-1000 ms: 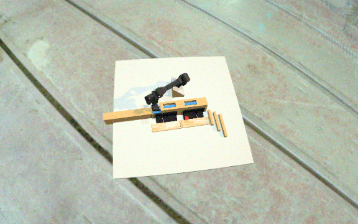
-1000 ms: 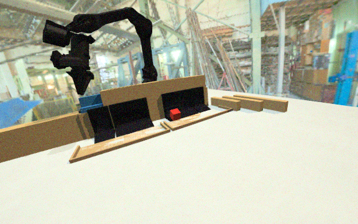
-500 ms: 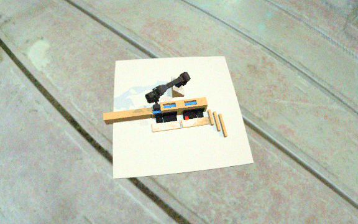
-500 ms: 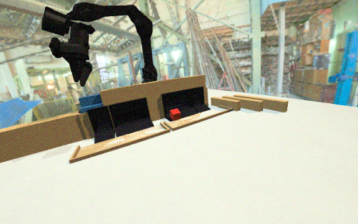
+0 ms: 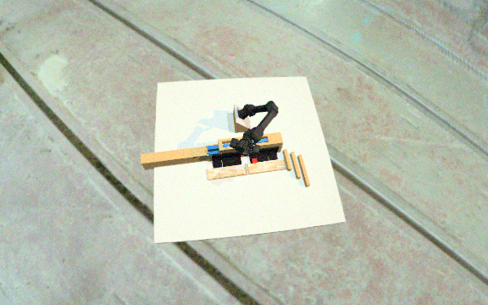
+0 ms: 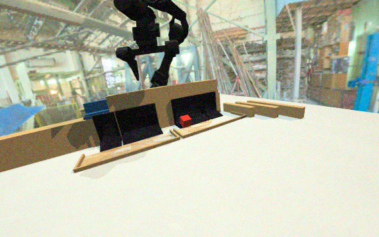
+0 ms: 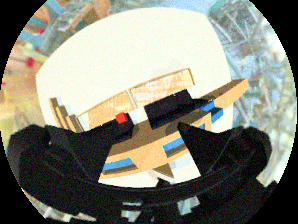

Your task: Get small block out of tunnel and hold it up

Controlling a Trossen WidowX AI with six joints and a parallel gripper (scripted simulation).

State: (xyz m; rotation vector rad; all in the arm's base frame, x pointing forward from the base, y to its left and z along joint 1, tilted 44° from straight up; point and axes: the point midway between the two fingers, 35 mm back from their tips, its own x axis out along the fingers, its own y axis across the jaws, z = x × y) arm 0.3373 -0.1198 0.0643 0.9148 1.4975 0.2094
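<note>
Now: gripper tip 10 mm past the small red block, 90 mm to the right of it and 170 mm above it. Also, from my gripper tip: wooden tunnel 70 mm behind, 170 mm to the right, 120 mm below.
</note>
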